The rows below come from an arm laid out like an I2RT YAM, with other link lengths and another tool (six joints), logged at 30 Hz.
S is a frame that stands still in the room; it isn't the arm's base.
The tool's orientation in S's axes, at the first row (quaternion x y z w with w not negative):
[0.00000 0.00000 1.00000 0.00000]
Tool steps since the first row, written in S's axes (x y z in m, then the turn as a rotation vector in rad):
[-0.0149 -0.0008 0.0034 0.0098 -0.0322 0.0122]
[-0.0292 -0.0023 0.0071 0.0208 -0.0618 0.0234]
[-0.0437 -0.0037 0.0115 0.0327 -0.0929 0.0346]
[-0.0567 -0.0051 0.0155 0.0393 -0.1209 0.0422]
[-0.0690 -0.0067 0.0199 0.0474 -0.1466 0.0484]
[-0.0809 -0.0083 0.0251 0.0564 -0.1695 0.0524]
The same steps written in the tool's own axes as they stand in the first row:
[0.0149 0.0008 0.0034 -0.0098 0.0322 0.0122]
[0.0292 0.0023 0.0071 -0.0208 0.0618 0.0234]
[0.0437 0.0037 0.0115 -0.0327 0.0929 0.0346]
[0.0567 0.0051 0.0155 -0.0393 0.1209 0.0422]
[0.0690 0.0067 0.0199 -0.0474 0.1466 0.0484]
[0.0809 0.0083 0.0251 -0.0564 0.1695 0.0524]

